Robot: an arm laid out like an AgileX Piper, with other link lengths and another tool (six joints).
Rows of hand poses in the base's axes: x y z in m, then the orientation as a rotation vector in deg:
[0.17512 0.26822 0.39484 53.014 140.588 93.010]
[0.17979 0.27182 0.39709 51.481 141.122 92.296]
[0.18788 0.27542 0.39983 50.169 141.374 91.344]
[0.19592 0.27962 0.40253 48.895 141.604 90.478]
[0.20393 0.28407 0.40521 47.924 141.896 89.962]
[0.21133 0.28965 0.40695 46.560 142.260 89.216]
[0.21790 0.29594 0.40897 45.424 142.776 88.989]
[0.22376 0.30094 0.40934 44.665 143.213 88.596]
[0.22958 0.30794 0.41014 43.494 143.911 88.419]
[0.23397 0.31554 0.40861 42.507 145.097 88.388]
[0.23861 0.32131 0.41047 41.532 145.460 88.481]
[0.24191 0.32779 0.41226 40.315 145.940 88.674]
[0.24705 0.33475 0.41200 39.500 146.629 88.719]
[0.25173 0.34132 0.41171 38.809 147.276 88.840]
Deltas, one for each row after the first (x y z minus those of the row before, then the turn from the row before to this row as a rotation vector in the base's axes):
[0.00467 0.00360 0.00225 -0.698 -0.689 0.675]
[0.00809 0.00360 0.00274 -0.803 -0.789 0.367]
[0.00804 0.00420 0.00270 -0.739 -0.755 0.376]
[0.00801 0.00445 0.00268 -0.481 -0.460 0.403]
[0.00740 0.00558 0.00174 -0.683 -0.675 0.542]
[0.00657 0.00629 0.00202 -0.331 -0.320 0.694]
[0.00586 0.00500 0.00037 -0.392 -0.203 0.451]
[0.00582 0.00700 0.00080 -0.320 -0.187 0.835]
[0.00439 0.00760 -0.00153 -0.266 0.293 1.078]
[0.00464 0.00577 0.00186 -0.069 -0.234 0.643]
[0.00330 0.00648 0.00179 -0.038 -0.246 0.842]
[0.00514 0.00696 -0.00026 -0.131 0.076 0.748]
[0.00468 0.00657 -0.00029 -0.064 0.135 0.691]

